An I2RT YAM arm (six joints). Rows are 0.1 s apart.
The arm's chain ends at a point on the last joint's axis. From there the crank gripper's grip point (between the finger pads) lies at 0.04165 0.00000 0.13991 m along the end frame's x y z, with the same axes.
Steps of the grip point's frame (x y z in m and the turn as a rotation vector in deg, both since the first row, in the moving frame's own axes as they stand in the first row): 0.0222, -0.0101, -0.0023, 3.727, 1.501, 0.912; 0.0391, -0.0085, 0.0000, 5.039, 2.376, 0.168; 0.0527, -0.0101, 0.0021, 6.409, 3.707, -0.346; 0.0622, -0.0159, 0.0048, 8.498, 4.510, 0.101; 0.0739, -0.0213, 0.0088, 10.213, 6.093, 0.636
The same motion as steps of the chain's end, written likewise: 0.0185, -0.0017, -0.0009, 3.727, 1.501, 0.912; 0.0333, 0.0036, 0.0024, 5.039, 2.376, 0.168; 0.0438, 0.0056, 0.0060, 6.409, 3.707, -0.346; 0.0513, 0.0044, 0.0100, 8.498, 4.510, 0.101; 0.0592, 0.0025, 0.0162, 10.213, 6.093, 0.636
